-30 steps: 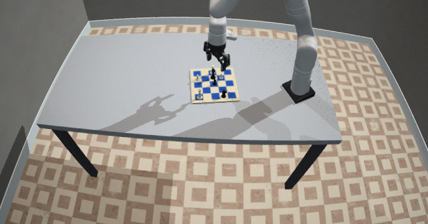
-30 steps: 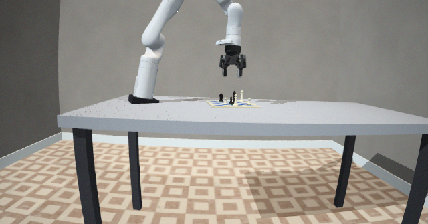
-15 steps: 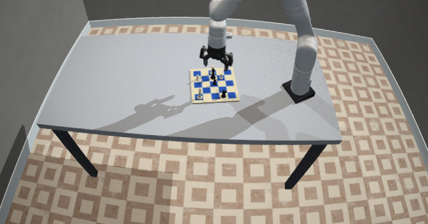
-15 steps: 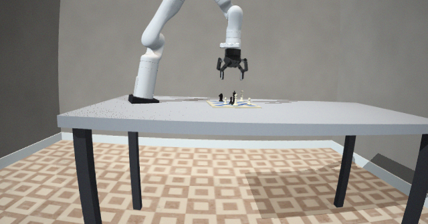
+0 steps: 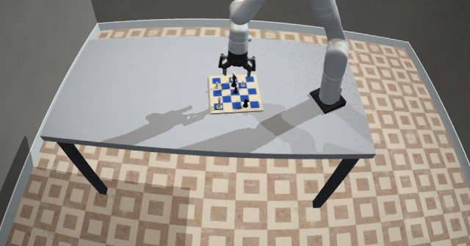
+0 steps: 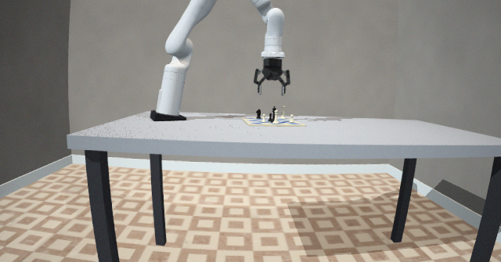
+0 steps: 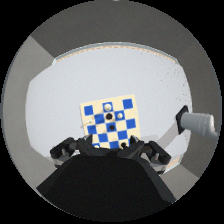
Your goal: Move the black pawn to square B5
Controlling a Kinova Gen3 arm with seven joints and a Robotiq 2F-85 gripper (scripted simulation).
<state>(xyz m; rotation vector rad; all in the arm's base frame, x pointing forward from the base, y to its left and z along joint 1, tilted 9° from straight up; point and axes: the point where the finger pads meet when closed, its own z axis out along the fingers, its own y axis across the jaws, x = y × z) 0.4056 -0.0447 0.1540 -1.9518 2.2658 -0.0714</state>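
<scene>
My hand is 100 mm above the black pawn. From my hand the other things lie so: tall black piece: 10 mm ahead, 50 mm to the right, 80 mm below; then chessboard: 110 mm below.
</scene>
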